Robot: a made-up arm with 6 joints.
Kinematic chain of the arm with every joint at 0, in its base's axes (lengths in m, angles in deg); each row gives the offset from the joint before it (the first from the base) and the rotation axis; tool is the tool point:
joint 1: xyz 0 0 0.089 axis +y
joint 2: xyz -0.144 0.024 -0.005 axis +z
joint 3: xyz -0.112 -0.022 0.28 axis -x
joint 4: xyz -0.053 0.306 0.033 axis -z
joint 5: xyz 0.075 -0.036 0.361 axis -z
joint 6: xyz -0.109 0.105 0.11 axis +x
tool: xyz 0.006 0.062 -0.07
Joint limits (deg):
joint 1: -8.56..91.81
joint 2: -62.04..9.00
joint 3: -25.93..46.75
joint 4: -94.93..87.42
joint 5: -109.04..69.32
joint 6: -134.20..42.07
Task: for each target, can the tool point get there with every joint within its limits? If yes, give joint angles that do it. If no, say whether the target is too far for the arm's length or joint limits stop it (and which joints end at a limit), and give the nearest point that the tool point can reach.
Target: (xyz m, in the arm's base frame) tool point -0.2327 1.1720 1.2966
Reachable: no: too far | nearest point -0.1501 0.6182 0.8681 | short by 0.705 m
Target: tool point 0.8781 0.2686 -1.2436
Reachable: no: too far | nearest point 0.5564 0.3227 -0.3333 | short by 0.967 m
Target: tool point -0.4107 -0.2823 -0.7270
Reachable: no: joint limits stop it (at a limit: joint 1, joint 2, joint 3, joint 5) | nearest point 0.2466 0.2892 -0.3493 | short by 0.949 m
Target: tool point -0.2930 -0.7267 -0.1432
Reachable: no: joint limits stop it (at a limit: joint 1, joint 2, joint 3, joint 5) | nearest point -0.4147 -0.1168 0.7512 | short by 1.089 m
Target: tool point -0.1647 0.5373 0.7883
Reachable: yes | joints 5.46 -21.21 2.07 -71.63 45.14 -12.67
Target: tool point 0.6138 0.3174 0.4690
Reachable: yes | joints 76.95 -4.01 6.76 -72.78 -36.17 -90.18
